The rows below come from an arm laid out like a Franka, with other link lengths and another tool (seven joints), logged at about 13 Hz.
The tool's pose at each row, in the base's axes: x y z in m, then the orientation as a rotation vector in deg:
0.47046, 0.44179, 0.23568, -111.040, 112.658, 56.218
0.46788, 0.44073, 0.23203, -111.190, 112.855, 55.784
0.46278, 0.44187, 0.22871, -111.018, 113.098, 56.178
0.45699, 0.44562, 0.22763, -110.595, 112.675, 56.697
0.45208, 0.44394, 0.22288, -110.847, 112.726, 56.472
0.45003, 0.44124, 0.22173, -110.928, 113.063, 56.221
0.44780, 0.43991, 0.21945, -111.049, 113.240, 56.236
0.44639, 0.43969, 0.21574, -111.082, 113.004, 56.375
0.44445, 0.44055, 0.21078, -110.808, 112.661, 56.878
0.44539, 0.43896, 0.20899, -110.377, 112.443, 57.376
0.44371, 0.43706, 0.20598, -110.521, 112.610, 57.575
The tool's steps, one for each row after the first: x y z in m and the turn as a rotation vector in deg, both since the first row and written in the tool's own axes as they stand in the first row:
0.00326, 0.00142, 0.00291, 0.177, 0.296, 0.016
0.00483, 0.00515, 0.00760, -0.045, 0.211, 0.286
0.00308, 0.00998, 0.01232, -0.107, -0.389, 0.206
0.00774, 0.01333, 0.01639, -0.088, -0.150, 0.137
0.01082, 0.01516, 0.01629, -0.024, 0.126, 0.293
0.01346, 0.01669, 0.01790, -0.125, 0.287, 0.382
0.01595, 0.01691, 0.02100, -0.188, 0.159, 0.244
0.01834, 0.01716, 0.02583, -0.325, -0.303, 0.176
0.02056, 0.01586, 0.02597, -0.410, -0.801, 0.229
0.02402, 0.01670, 0.02764, -0.640, -0.673, 0.337

